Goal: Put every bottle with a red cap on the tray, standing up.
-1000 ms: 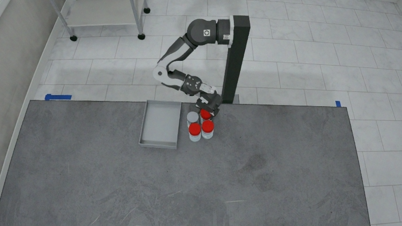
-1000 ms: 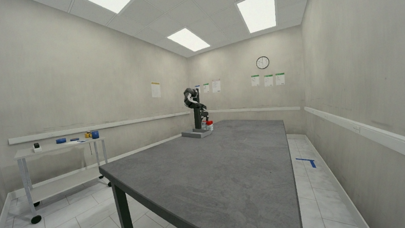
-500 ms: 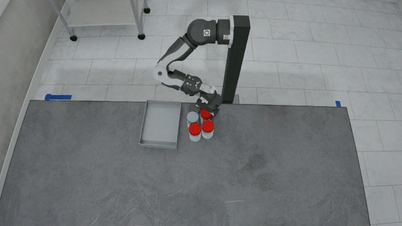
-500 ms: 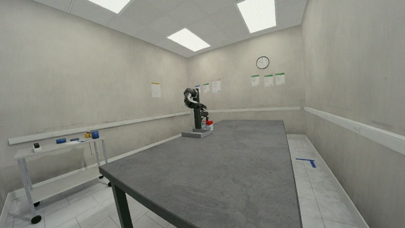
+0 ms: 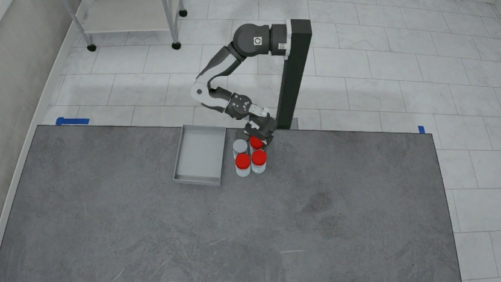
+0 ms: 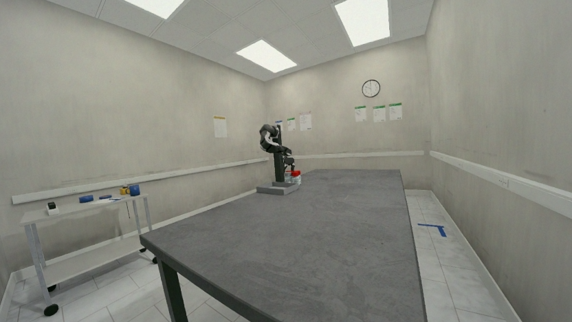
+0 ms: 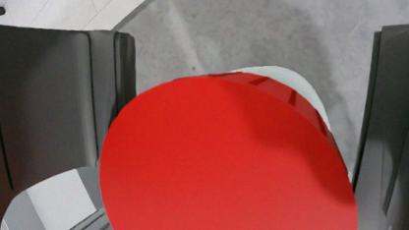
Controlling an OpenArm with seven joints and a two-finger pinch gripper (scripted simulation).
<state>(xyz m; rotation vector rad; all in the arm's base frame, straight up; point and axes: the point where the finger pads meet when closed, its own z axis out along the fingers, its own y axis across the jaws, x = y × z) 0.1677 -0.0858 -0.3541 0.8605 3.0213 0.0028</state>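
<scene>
Now: the grey-capped bottle 30 mm ahead of my hand, 70 mm to the right of it and 50 mm below it. Round my hand: grey tray: 30 mm ahead, 230 mm to the right, 80 mm below.
</scene>
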